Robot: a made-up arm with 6 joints.
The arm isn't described. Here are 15 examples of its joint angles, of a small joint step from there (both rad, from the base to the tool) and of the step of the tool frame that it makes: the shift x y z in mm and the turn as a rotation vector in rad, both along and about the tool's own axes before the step.
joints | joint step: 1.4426 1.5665 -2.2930 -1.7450 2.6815 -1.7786 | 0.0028 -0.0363 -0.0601 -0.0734 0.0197 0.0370
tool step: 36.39 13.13 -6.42 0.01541 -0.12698 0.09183
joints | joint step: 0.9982 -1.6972 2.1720 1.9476 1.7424 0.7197 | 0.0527 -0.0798 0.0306 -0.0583 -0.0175 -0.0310
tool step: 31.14 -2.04 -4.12 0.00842 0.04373 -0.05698
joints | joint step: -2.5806 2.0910 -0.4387 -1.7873 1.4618 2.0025 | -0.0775 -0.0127 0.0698 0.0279 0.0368 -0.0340
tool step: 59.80 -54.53 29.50 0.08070 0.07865 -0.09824
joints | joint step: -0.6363 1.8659 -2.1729 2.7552 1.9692 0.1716 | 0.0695 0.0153 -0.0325 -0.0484 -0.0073 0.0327
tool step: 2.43 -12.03 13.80 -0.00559 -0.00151 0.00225
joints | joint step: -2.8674 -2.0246 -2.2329 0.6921 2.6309 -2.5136 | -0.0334 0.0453 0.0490 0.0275 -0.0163 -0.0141
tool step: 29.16 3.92 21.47 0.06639 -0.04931 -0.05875
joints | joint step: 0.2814 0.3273 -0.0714 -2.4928 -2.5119 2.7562 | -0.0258 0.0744 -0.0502 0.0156 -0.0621 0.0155
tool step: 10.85 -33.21 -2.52 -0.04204 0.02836 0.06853
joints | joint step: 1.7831 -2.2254 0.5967 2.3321 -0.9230 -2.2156 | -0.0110 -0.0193 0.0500 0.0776 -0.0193 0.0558
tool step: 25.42 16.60 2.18 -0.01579 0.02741 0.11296
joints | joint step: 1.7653 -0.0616 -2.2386 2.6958 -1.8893 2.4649 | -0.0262 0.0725 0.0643 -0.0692 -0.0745 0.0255
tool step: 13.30 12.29 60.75 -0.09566 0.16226 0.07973
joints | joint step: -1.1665 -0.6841 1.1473 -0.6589 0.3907 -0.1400 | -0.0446 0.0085 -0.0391 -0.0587 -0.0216 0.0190
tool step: -6.97 -18.83 -8.78 0.05932 0.02964 -0.07075
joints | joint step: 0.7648 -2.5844 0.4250 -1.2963 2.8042 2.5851 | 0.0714 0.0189 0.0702 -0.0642 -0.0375 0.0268
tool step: 63.50 11.90 11.97 -0.02244 -0.13961 0.04130
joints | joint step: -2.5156 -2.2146 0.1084 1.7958 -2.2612 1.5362 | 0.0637 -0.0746 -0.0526 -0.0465 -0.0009 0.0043
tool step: 101.48 26.18 15.16 0.01728 -0.10402 0.12660
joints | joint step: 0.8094 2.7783 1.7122 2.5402 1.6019 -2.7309 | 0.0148 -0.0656 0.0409 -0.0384 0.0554 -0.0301
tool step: -30.62 -5.73 13.42 -0.06666 -0.03065 -0.06226
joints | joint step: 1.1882 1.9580 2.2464 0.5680 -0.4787 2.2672 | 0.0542 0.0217 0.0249 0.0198 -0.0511 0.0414
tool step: -29.00 -1.38 7.30 -0.05756 -0.03425 0.00239
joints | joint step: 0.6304 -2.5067 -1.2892 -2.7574 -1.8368 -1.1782 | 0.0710 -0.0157 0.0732 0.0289 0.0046 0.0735
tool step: 0.86 -12.61 31.34 0.06934 -0.06477 0.02152
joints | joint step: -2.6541 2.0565 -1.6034 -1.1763 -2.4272 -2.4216 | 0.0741 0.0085 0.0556 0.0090 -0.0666 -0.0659
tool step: -17.09 -35.19 11.20 -0.07345 0.12953 0.00133
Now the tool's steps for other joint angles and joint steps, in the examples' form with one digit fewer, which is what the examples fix.
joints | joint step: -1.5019 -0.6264 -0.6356 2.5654 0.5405 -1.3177 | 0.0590 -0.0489 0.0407 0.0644 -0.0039 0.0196
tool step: -59.3 -19.1 5.1 0.0346 -0.1050 0.0057
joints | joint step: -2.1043 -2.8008 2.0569 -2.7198 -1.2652 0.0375 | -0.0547 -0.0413 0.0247 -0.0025 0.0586 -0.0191
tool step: -1.2 -20.5 -6.1 -0.0520 0.0763 -0.0271
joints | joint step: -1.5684 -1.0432 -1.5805 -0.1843 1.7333 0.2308 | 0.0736 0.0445 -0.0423 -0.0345 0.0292 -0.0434
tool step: 19.7 -51.2 -15.8 0.0906 0.0391 0.0073
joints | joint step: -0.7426 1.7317 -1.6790 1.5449 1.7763 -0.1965 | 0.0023 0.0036 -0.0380 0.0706 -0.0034 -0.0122
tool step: -7.0 24.5 12.8 -0.0708 -0.0020 -0.0532
